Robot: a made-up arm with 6 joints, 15 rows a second.
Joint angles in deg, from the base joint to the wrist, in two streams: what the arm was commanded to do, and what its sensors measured. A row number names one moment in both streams.
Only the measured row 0 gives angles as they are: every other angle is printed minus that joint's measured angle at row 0.
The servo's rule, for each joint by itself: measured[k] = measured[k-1] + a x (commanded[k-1-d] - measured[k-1]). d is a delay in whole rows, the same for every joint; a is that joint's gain. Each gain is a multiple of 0.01, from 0.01 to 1. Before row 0 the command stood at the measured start. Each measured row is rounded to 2 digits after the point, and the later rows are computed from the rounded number. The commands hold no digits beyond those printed.
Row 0, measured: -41.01 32.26 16.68 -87.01 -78.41 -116.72
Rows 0 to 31, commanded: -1.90 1.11 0.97 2.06 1.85 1.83; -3.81 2.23 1.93 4.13 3.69 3.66; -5.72 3.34 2.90 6.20 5.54 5.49; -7.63 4.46 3.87 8.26 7.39 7.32; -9.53 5.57 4.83 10.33 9.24 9.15; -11.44 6.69 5.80 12.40 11.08 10.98; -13.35 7.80 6.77 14.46 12.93 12.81; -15.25 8.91 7.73 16.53 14.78 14.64; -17.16 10.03 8.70 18.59 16.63 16.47; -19.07 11.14 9.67 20.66 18.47 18.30; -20.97 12.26 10.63 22.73 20.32 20.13; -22.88 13.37 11.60 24.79 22.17 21.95; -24.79 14.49 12.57 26.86 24.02 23.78; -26.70 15.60 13.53 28.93 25.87 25.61; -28.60 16.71 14.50 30.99 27.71 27.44; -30.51 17.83 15.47 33.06 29.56 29.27; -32.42 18.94 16.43 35.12 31.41 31.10; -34.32 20.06 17.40 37.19 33.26 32.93; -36.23 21.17 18.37 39.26 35.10 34.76; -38.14 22.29 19.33 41.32 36.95 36.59; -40.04 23.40 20.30 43.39 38.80 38.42; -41.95 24.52 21.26 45.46 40.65 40.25; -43.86 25.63 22.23 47.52 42.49 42.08; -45.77 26.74 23.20 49.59 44.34 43.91; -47.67 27.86 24.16 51.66 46.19 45.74; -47.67 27.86 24.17 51.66 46.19 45.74; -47.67 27.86 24.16 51.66 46.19 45.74; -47.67 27.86 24.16 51.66 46.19 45.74; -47.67 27.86 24.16 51.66 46.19 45.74; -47.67 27.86 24.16 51.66 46.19 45.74; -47.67 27.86 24.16 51.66 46.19 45.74; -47.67 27.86 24.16 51.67 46.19 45.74
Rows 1 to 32, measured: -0.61 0.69 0.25 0.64 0.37 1.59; -1.63 1.64 0.69 1.72 1.03 3.39; -2.94 2.69 1.26 3.11 1.93 5.22; -4.44 3.79 1.94 4.71 3.02 7.05; -6.07 4.89 2.69 6.45 4.26 8.88; -7.79 6.01 3.50 8.29 5.62 10.71; -9.57 7.12 4.35 10.20 7.08 12.54; -11.39 8.23 5.23 12.16 8.62 14.37; -13.24 9.35 6.13 14.15 10.22 16.20; -15.11 10.46 7.05 16.17 11.87 18.03; -16.99 11.58 7.98 18.20 13.56 19.86; -18.87 12.69 8.92 20.24 15.28 21.68; -20.76 13.81 9.87 22.29 17.03 23.51; -22.66 14.92 10.82 24.35 18.80 25.34; -24.56 16.03 11.78 26.41 20.58 27.17; -26.46 17.15 12.74 28.47 22.38 29.00; -28.37 18.26 13.70 30.53 24.19 30.83; -30.27 19.38 14.66 32.59 26.00 32.66; -32.18 20.49 15.62 34.66 27.82 34.49; -34.09 21.61 16.58 36.72 29.65 36.32; -35.99 22.72 17.55 38.79 31.48 38.15; -37.90 23.84 18.51 40.86 33.31 39.98; -39.81 24.95 19.48 42.92 35.15 41.81; -41.72 26.06 20.45 44.99 36.99 43.64; -43.62 27.18 21.41 47.06 38.83 45.47; -44.92 27.60 22.13 48.49 40.30 45.70; -45.80 27.76 22.66 49.47 41.48 45.73; -46.40 27.82 23.05 50.15 42.42 45.74; -46.81 27.84 23.34 50.62 43.17 45.74; -47.09 27.85 23.55 50.94 43.77 45.74; -47.28 27.86 23.71 51.16 44.25 45.74; -47.40 27.86 23.83 51.32 44.64 45.74
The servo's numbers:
d 0
a 0.32 0.62 0.26 0.31 0.20 0.87

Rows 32 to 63, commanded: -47.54 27.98 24.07 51.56 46.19 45.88; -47.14 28.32 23.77 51.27 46.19 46.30; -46.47 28.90 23.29 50.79 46.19 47.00; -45.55 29.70 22.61 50.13 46.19 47.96; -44.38 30.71 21.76 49.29 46.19 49.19; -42.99 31.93 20.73 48.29 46.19 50.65; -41.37 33.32 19.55 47.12 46.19 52.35; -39.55 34.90 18.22 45.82 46.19 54.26; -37.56 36.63 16.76 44.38 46.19 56.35; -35.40 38.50 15.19 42.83 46.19 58.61; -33.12 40.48 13.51 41.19 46.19 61.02; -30.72 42.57 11.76 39.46 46.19 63.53; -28.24 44.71 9.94 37.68 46.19 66.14; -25.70 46.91 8.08 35.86 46.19 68.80; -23.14 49.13 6.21 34.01 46.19 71.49; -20.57 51.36 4.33 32.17 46.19 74.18; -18.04 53.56 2.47 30.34 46.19 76.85; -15.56 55.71 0.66 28.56 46.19 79.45; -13.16 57.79 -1.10 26.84 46.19 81.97; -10.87 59.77 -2.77 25.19 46.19 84.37; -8.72 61.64 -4.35 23.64 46.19 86.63; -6.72 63.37 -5.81 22.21 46.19 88.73; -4.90 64.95 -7.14 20.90 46.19 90.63; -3.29 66.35 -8.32 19.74 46.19 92.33; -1.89 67.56 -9.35 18.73 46.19 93.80; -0.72 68.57 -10.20 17.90 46.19 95.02; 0.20 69.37 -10.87 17.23 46.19 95.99; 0.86 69.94 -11.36 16.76 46.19 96.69; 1.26 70.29 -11.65 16.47 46.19 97.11; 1.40 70.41 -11.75 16.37 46.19 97.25; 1.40 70.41 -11.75 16.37 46.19 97.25; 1.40 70.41 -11.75 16.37 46.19 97.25
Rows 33 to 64, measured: -47.44 27.93 23.89 51.39 44.95 45.86; -47.34 28.17 23.86 51.35 45.20 46.24; -47.06 28.62 23.71 51.18 45.40 46.90; -46.58 29.29 23.42 50.85 45.56 47.82; -45.88 30.17 22.99 50.37 45.69 49.01; -44.96 31.26 22.40 49.73 45.79 50.44; -43.81 32.54 21.66 48.92 45.87 52.10; -42.45 34.00 20.77 47.96 45.93 53.98; -40.89 35.63 19.73 46.85 45.98 56.04; -39.13 37.41 18.55 45.60 46.02 58.28; -37.21 39.31 17.24 44.23 46.05 60.66; -35.13 41.33 15.82 42.75 46.08 63.16; -32.93 43.43 14.29 41.18 46.10 65.75; -30.62 45.59 12.68 39.53 46.12 68.40; -28.23 47.78 11.00 37.82 46.13 71.09; -25.78 50.00 9.27 36.07 46.14 73.78; -23.30 52.21 7.50 34.29 46.15 76.45; -20.82 54.38 5.72 32.51 46.16 79.06; -18.37 56.49 3.95 30.75 46.17 81.59; -15.97 58.52 2.20 29.03 46.17 84.01; -13.65 60.45 0.50 27.36 46.17 86.29; -11.43 62.26 -1.14 25.76 46.17 88.41; -9.34 63.93 -2.70 24.25 46.17 90.34; -7.40 65.43 -4.16 22.85 46.17 92.07; -5.64 66.75 -5.51 21.57 46.17 93.58; -4.07 67.88 -6.73 20.43 46.17 94.83; -2.70 68.80 -7.81 19.44 46.17 95.84; -1.56 69.51 -8.73 18.61 46.17 96.58; -0.66 69.99 -9.49 17.95 46.17 97.04; 0.00 70.25 -10.08 17.46 46.17 97.22; 0.45 70.35 -10.51 17.12 46.17 97.25; 0.75 70.39 -10.83 16.89 46.17 97.25
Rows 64 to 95, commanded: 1.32 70.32 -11.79 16.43 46.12 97.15; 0.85 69.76 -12.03 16.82 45.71 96.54; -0.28 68.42 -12.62 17.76 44.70 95.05; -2.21 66.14 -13.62 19.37 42.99 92.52; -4.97 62.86 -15.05 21.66 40.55 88.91; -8.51 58.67 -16.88 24.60 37.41 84.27; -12.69 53.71 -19.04 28.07 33.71 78.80; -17.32 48.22 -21.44 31.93 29.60 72.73; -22.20 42.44 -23.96 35.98 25.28 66.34; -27.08 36.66 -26.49 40.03 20.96 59.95; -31.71 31.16 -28.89 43.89 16.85 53.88; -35.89 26.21 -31.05 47.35 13.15 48.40; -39.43 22.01 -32.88 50.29 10.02 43.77; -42.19 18.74 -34.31 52.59 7.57 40.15; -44.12 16.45 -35.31 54.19 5.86 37.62; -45.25 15.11 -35.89 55.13 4.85 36.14; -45.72 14.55 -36.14 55.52 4.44 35.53; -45.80 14.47 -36.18 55.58 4.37 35.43; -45.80 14.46 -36.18 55.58 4.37 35.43; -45.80 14.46 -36.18 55.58 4.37 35.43; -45.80 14.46 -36.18 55.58 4.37 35.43; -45.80 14.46 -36.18 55.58 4.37 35.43; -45.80 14.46 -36.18 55.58 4.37 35.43; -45.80 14.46 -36.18 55.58 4.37 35.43; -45.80 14.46 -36.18 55.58 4.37 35.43; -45.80 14.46 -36.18 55.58 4.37 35.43; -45.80 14.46 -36.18 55.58 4.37 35.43; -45.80 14.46 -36.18 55.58 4.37 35.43; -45.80 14.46 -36.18 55.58 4.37 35.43; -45.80 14.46 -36.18 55.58 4.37 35.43; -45.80 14.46 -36.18 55.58 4.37 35.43; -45.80 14.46 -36.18 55.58 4.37 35.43
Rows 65 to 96, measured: 0.93 70.35 -11.08 16.75 46.16 97.16; 0.90 69.98 -11.33 16.77 46.07 96.62; 0.52 69.01 -11.67 17.08 45.80 95.25; -0.35 67.23 -12.18 17.79 45.24 92.87; -1.83 64.52 -12.93 18.99 44.30 89.42; -3.97 60.89 -13.96 20.73 42.92 84.94; -6.76 56.44 -15.28 23.01 41.08 79.60; -10.14 51.34 -16.88 25.78 38.78 73.62; -14.00 45.82 -18.72 28.94 36.08 67.29; -18.19 40.14 -20.74 32.38 33.06 60.90; -22.52 34.57 -22.86 35.95 29.82 54.79; -26.80 29.39 -24.99 39.48 26.49 49.23; -30.84 24.81 -27.04 42.83 23.20 44.48; -34.47 21.05 -28.93 45.86 20.07 40.71; -37.56 18.20 -30.59 48.44 17.23 38.02; -40.02 16.28 -31.97 50.51 14.75 36.38; -41.84 15.21 -33.05 52.06 12.69 35.64; -43.11 14.75 -33.86 53.15 11.03 35.46; -43.97 14.57 -34.46 53.90 9.70 35.43; -44.56 14.50 -34.91 54.42 8.63 35.43; -44.96 14.48 -35.24 54.78 7.78 35.43; -45.23 14.47 -35.48 55.03 7.10 35.43; -45.41 14.46 -35.66 55.20 6.55 35.43; -45.53 14.46 -35.80 55.32 6.11 35.43; -45.62 14.46 -35.90 55.40 5.76 35.43; -45.68 14.46 -35.97 55.46 5.48 35.43; -45.72 14.46 -36.02 55.50 5.26 35.43; -45.75 14.46 -36.06 55.52 5.08 35.43; -45.77 14.46 -36.09 55.54 4.94 35.43; -45.78 14.46 -36.11 55.55 4.83 35.43; -45.79 14.46 -36.13 55.56 4.74 35.43; -45.79 14.46 -36.14 55.57 4.67 35.43
